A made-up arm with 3 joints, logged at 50 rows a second.
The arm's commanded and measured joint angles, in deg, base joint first. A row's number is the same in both.
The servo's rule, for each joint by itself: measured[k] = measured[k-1] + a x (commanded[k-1-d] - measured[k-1]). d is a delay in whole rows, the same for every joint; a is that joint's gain. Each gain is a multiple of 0.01, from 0.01 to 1. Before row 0 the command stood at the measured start. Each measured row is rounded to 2 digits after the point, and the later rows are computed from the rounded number. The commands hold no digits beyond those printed.
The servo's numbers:
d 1
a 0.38 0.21 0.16
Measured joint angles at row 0:
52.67 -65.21 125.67
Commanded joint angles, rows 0 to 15:
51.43 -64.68 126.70
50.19 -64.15 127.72
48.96 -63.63 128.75
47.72 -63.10 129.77
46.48 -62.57 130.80
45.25 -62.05 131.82
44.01 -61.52 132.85
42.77 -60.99 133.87
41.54 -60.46 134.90
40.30 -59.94 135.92
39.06 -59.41 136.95
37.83 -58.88 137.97
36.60 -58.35 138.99
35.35 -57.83 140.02
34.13 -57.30 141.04
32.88 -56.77 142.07
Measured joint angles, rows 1 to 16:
52.67 -65.21 125.67
52.20 -65.10 125.83
51.44 -64.90 126.13
50.50 -64.63 126.55
49.44 -64.31 127.07
48.32 -63.94 127.67
47.15 -63.54 128.33
45.96 -63.12 129.05
44.75 -62.67 129.82
43.53 -62.21 130.63
42.30 -61.73 131.48
41.07 -61.24 132.36
39.84 -60.74 133.26
38.61 -60.24 134.18
37.37 -59.73 135.11
36.14 -59.22 136.06

